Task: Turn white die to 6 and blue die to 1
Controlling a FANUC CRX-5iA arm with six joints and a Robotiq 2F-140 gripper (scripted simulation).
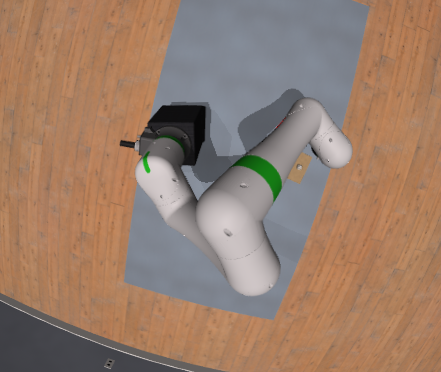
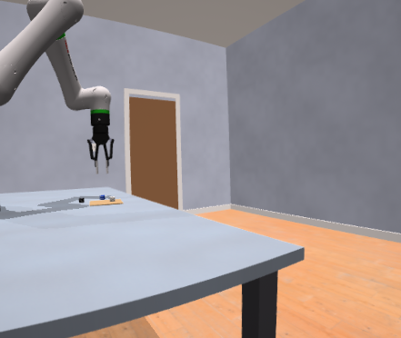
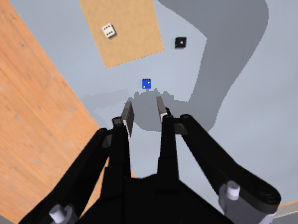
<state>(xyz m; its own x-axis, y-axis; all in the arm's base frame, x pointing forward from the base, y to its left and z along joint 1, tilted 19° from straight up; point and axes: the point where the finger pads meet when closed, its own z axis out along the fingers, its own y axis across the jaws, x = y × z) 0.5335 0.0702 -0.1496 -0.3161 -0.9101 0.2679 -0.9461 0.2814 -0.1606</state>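
My hand is 1 cm past the blue die, 1 cm to the left of it and 15 cm above it. From my hand the other things lie so: black die 11 cm behind, 5 cm to the right, 15 cm below; then tan mat 2 cm behind, 14 cm to the right, 16 cm below; then white die 1 cm ahead, 14 cm to the right, 14 cm below.
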